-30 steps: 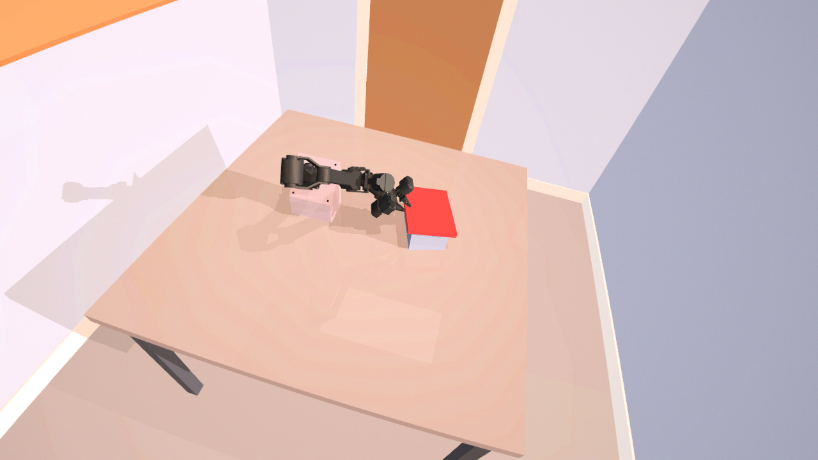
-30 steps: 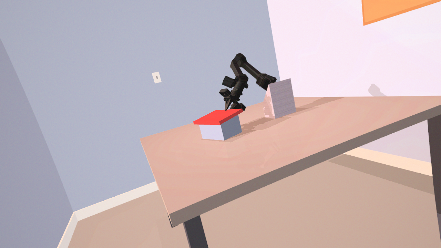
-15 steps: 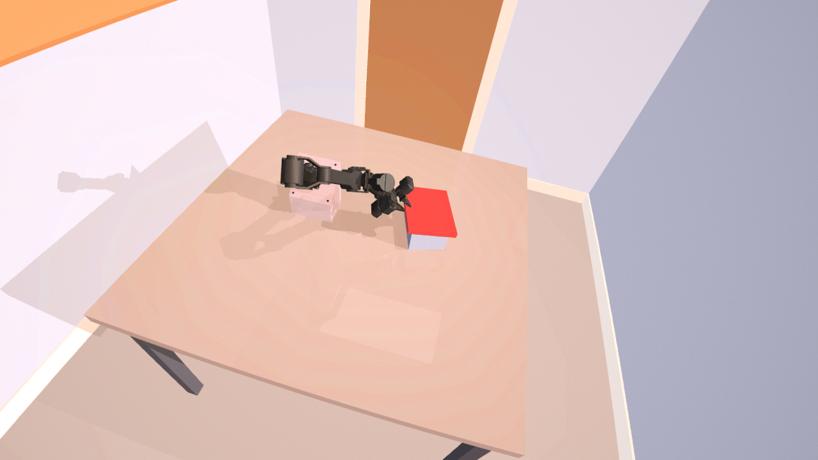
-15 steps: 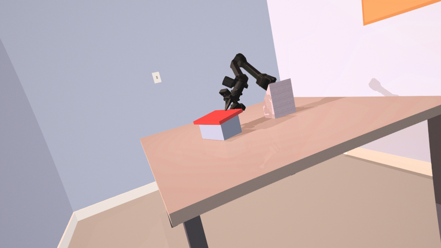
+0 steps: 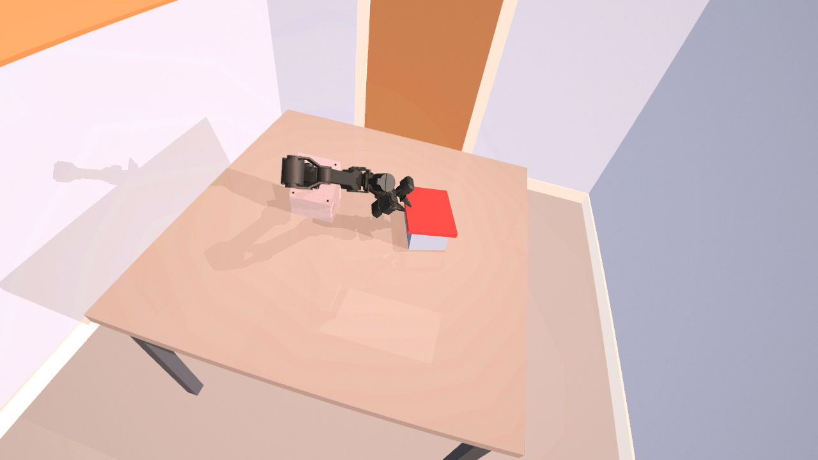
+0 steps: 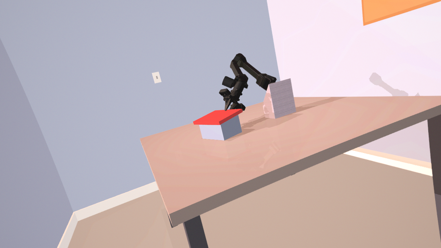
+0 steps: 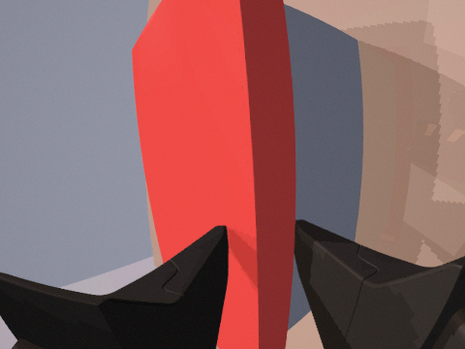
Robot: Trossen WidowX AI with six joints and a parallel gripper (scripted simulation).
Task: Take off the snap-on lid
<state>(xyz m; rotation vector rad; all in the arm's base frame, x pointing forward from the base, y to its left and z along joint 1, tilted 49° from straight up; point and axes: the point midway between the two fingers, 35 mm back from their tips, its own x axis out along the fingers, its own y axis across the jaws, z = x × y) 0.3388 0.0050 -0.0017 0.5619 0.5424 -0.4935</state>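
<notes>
My gripper tip is now 7 cm short of the red lid and 2 cm to the right of it. The rest, counted from my gripper tip: grey storage box (7 cm ahead, 6 cm below, 2 cm to the left).
</notes>
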